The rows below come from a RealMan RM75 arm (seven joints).
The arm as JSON. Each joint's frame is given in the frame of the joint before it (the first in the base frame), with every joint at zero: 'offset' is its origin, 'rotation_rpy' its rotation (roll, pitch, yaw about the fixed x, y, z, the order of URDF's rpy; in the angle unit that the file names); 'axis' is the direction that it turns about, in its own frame. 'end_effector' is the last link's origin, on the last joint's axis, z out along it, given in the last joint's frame.
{
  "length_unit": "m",
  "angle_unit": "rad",
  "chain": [
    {
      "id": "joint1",
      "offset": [
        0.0,
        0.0,
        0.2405
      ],
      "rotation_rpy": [
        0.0,
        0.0,
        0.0
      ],
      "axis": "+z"
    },
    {
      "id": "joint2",
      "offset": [
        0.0,
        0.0,
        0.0
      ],
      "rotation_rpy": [
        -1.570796,
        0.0,
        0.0
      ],
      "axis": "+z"
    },
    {
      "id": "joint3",
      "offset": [
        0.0,
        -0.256,
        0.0
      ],
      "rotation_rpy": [
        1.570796,
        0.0,
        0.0
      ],
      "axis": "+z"
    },
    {
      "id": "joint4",
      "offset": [
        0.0,
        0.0,
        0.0
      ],
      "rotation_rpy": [
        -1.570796,
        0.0,
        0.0
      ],
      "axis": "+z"
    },
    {
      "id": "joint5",
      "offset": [
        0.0,
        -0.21,
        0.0
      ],
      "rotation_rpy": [
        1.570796,
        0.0,
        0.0
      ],
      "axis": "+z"
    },
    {
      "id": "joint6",
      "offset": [
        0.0,
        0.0,
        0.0
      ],
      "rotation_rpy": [
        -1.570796,
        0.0,
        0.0
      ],
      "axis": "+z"
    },
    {
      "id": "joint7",
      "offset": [
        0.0,
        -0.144,
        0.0
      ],
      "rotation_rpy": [
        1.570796,
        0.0,
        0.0
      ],
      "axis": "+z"
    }
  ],
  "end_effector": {
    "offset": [
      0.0,
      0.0,
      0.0
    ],
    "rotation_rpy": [
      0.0,
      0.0,
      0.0
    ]
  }
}
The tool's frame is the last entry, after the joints.
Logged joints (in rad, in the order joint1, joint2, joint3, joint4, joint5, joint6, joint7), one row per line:
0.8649 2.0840 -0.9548 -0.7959 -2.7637 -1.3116 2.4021
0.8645 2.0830 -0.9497 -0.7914 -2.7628 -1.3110 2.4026
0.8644 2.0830 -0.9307 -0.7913 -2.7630 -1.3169 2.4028
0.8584 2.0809 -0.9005 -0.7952 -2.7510 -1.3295 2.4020
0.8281 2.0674 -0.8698 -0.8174 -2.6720 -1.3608 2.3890
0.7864 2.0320 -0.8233 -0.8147 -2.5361 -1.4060 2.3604
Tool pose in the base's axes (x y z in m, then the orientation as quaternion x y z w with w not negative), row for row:
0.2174 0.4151 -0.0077 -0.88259 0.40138 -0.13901 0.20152
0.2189 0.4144 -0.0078 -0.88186 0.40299 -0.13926 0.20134
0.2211 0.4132 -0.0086 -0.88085 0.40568 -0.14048 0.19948
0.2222 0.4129 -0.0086 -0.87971 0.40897 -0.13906 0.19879
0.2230 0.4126 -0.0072 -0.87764 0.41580 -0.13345 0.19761
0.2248 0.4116 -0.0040 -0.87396 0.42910 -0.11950 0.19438
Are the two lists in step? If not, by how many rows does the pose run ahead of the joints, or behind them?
The pose runs 2 rows behind the joints: the pose in row i belongs to the joints in row i - 2.
